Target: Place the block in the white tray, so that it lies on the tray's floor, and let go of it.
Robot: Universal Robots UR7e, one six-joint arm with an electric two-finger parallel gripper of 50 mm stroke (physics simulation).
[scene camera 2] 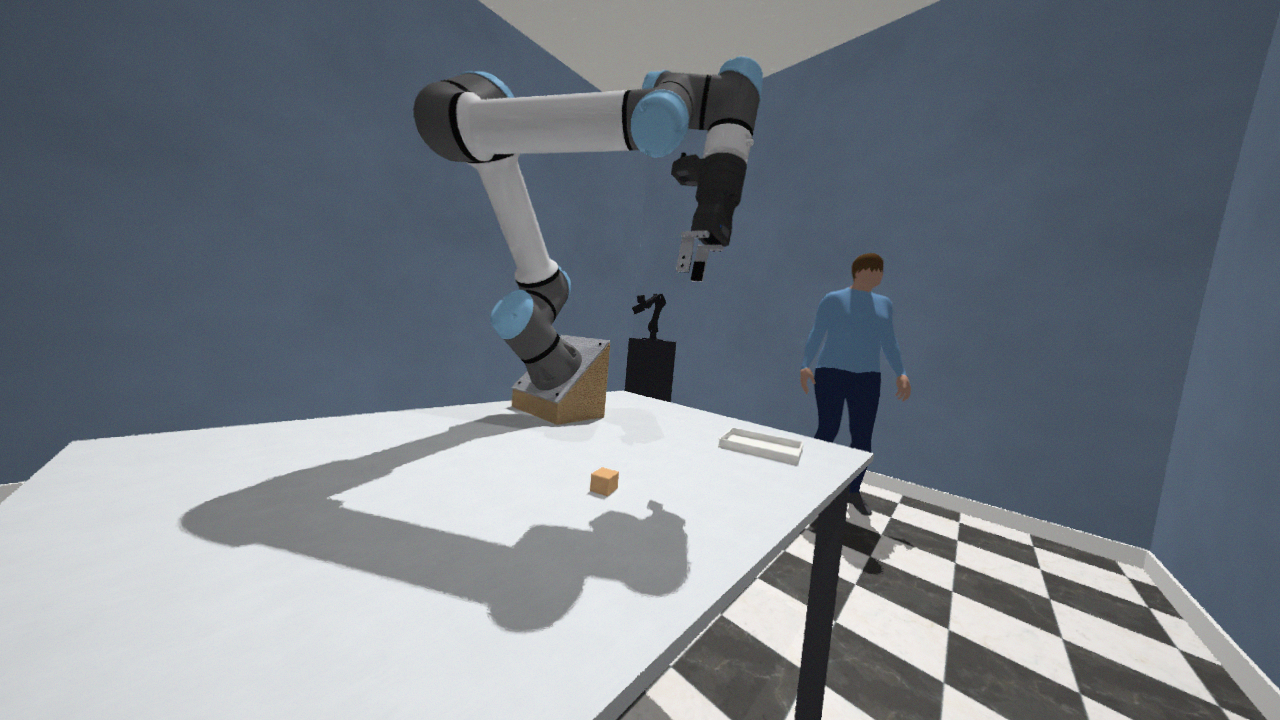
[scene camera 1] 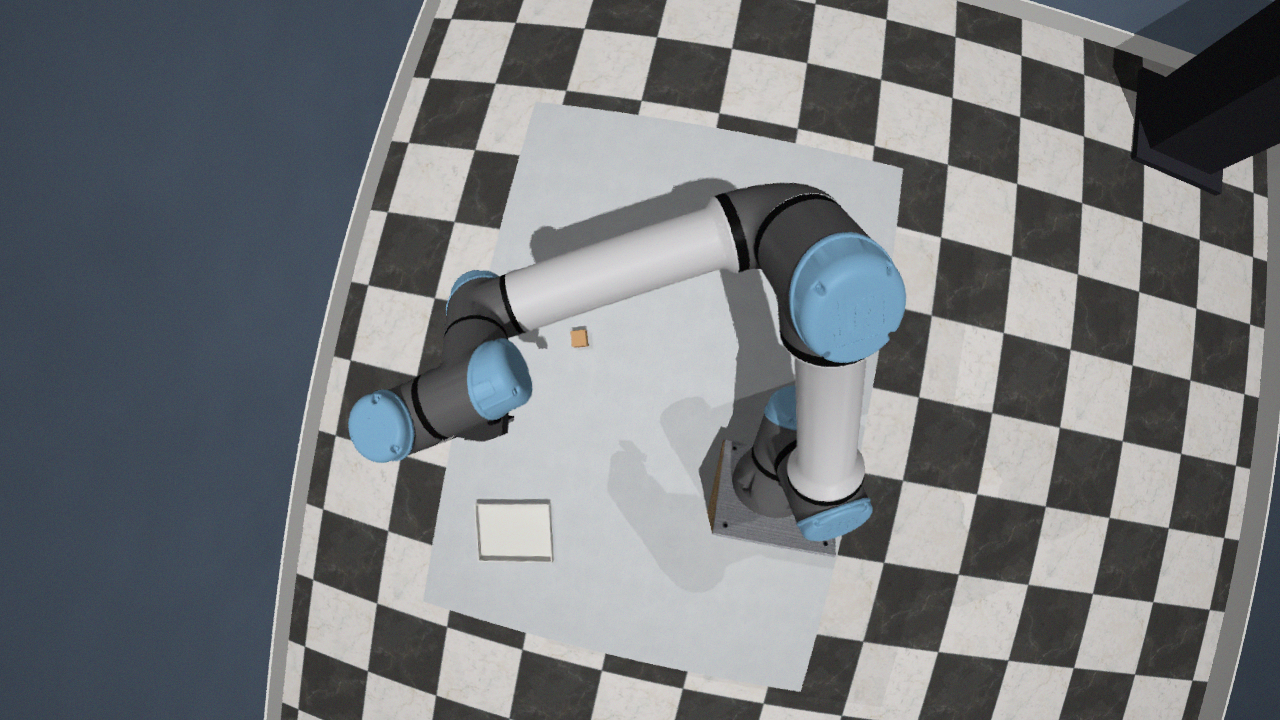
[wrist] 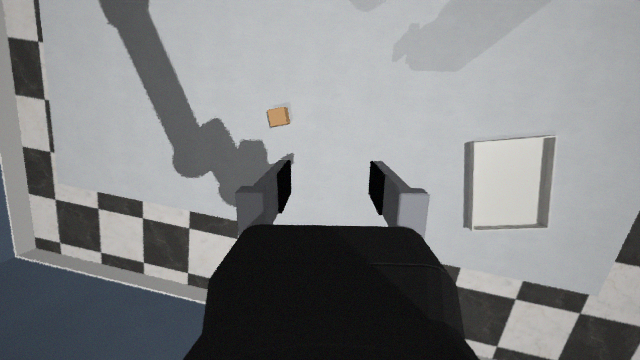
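Pixels of known places: gripper, fingertip midpoint: [scene camera 2: 689,276] [wrist: 330,177]; arm's base, origin of the base link: [scene camera 2: 558,369] [scene camera 1: 770,485].
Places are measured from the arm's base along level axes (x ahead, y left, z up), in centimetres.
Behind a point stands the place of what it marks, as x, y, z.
A small orange block [scene camera 1: 579,337] @[45.8, -17.2, -9.7] [scene camera 2: 604,481] @[47.5, -18.3, -10.3] [wrist: 278,117] @[46.0, -16.7, -9.7] lies on the white table, apart from the tray. The white tray [scene camera 1: 552,531] @[39.7, 24.7, -11.2] [scene camera 2: 760,454] @[50.8, 22.1, -12.0] [wrist: 548,182] @[45.4, 33.8, -11.2] is shallow and rectangular, with low walls, and its floor is bare. My gripper [scene camera 2: 691,268] @[47.0, -2.6, 22.9] [wrist: 330,177] @[47.0, -2.6, 22.9] is open and empty, high above the table. In the wrist view the block shows beyond the fingertips, a little to the left, and the tray shows to the right of the fingers. In the view of scene camera 1 the arm's wrist hides the fingers.
The arm's wedge-shaped base [scene camera 1: 729,517] @[6.6, 7.2, 6.6] [scene camera 2: 586,401] @[9.6, 3.6, -7.3] stands on the table [scene camera 1: 626,617] @[18.5, 38.6, -12.5] [scene camera 2: 313,465] @[14.9, -50.1, -12.5]. A person [scene camera 2: 854,331] stands on the floor beyond the tray's end of the table. A black pedestal [scene camera 2: 650,367] with a small dark arm stands behind the table.
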